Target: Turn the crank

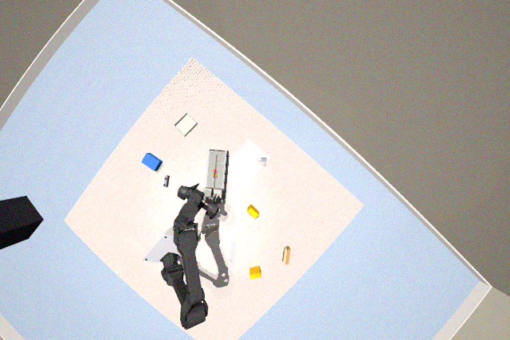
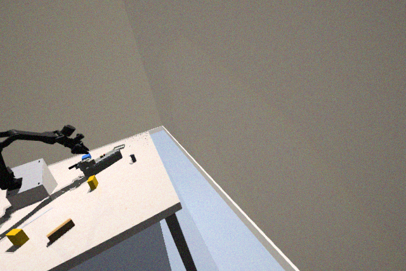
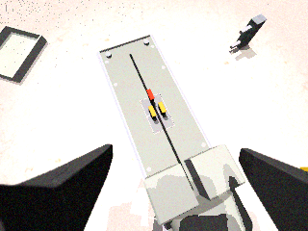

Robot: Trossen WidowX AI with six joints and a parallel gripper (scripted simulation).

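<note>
The dark brown crank handle is 100 mm to the right of my gripper tip, 80 mm behind it and 40 mm below it. Round my gripper tip: crank 80 mm to the right, 70 mm behind, 50 mm below; then white tray 340 mm to the left, 150 mm below, 110 mm ahead; then red pointer 70 mm below, 70 mm ahead, 40 mm to the left.
</note>
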